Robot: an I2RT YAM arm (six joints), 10 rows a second.
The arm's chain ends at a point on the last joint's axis. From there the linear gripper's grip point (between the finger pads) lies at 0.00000 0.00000 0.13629 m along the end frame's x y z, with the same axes.
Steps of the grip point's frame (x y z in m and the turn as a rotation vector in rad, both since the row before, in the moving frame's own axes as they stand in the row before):
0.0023, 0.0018, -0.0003, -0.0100, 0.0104, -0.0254
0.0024, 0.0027, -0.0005, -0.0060, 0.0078, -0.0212
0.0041, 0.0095, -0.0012, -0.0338, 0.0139, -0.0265
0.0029, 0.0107, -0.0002, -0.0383, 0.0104, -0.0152
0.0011, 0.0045, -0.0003, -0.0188, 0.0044, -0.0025
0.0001, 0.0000, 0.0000, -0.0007, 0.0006, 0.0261
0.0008, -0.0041, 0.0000, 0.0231, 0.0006, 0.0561
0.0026, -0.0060, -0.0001, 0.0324, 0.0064, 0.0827
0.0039, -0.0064, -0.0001, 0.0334, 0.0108, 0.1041
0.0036, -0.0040, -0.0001, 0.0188, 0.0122, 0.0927
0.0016, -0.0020, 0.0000, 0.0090, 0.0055, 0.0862
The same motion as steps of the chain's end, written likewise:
0.0009, 0.0005, -0.0003, -0.0100, 0.0104, -0.0254
0.0013, 0.0019, -0.0005, -0.0060, 0.0078, -0.0212
0.0021, 0.0049, -0.0011, -0.0338, 0.0139, -0.0265
0.0014, 0.0055, -0.0001, -0.0383, 0.0104, -0.0152
0.0005, 0.0019, -0.0003, -0.0188, 0.0044, -0.0025
0.0000, -0.0001, 0.0000, -0.0007, 0.0006, 0.0261
0.0006, -0.0010, 0.0000, 0.0231, 0.0006, 0.0561
0.0015, -0.0016, 0.0000, 0.0324, 0.0064, 0.0827
0.0022, -0.0019, 0.0000, 0.0334, 0.0108, 0.1041
0.0018, -0.0015, -0.0001, 0.0188, 0.0122, 0.0927
0.0008, -0.0008, 0.0000, 0.0090, 0.0055, 0.0862

